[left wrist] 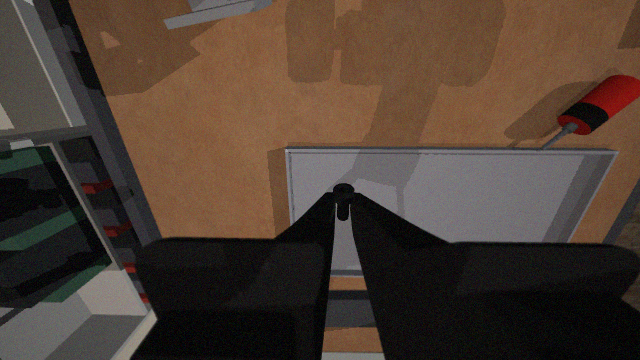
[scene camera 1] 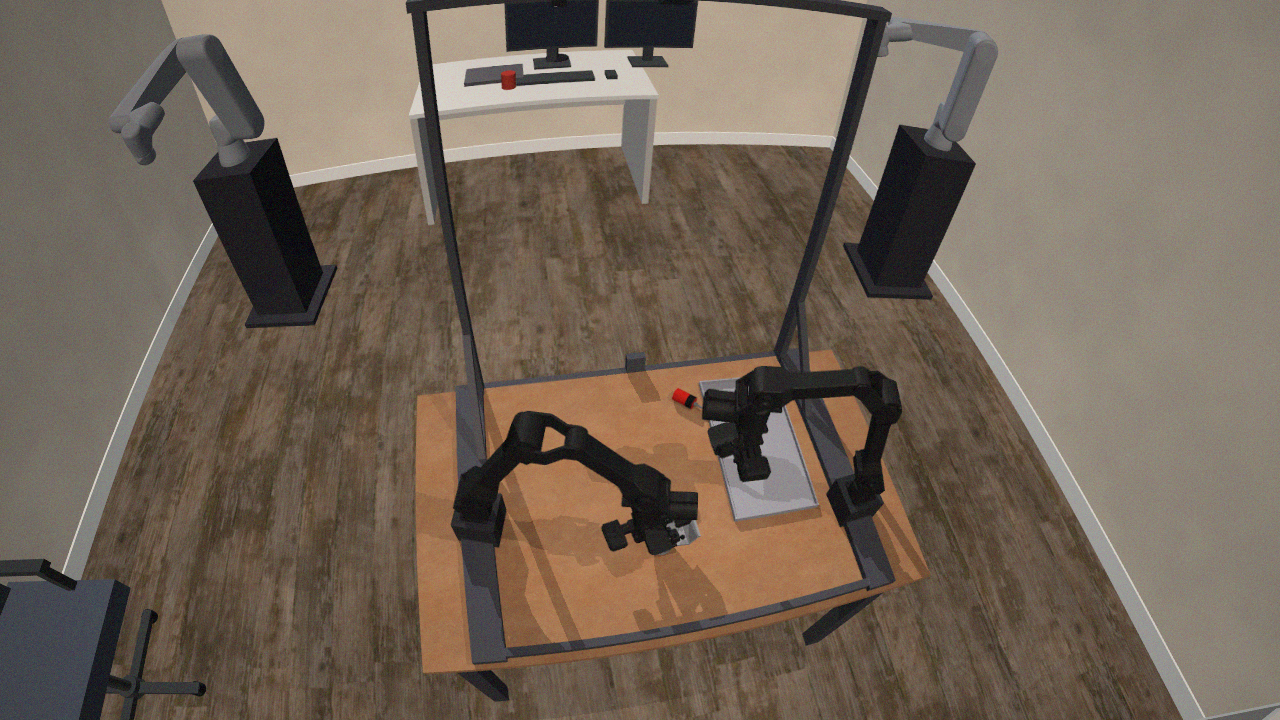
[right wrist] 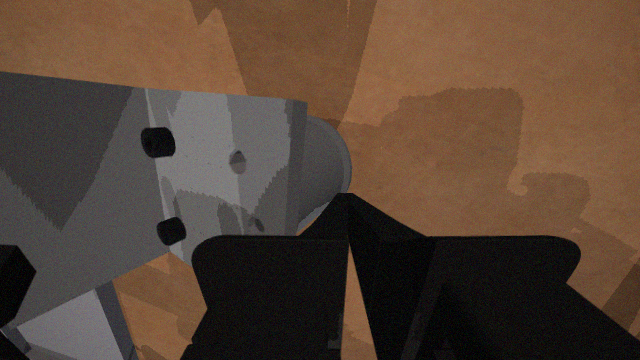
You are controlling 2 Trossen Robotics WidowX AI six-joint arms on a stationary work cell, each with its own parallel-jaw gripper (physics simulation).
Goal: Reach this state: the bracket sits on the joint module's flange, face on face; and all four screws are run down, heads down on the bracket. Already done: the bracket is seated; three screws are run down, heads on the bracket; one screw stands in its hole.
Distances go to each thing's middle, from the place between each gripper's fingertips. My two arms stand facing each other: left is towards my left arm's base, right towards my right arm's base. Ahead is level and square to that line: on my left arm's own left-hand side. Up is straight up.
Now: right hand 60 mm to the right of the grey bracket [right wrist: 88, 199] and 50 mm below it. From my right hand the other things lie so: grey tray [scene camera 1: 787, 486] (310 mm to the left, 260 mm behind, 30 mm below).
My left hand is 13 cm to the left of the grey bracket, 11 cm short of it and 10 cm above it. From my left hand the other things lie so: grey tray (18 cm below, 16 cm behind, 11 cm to the left).
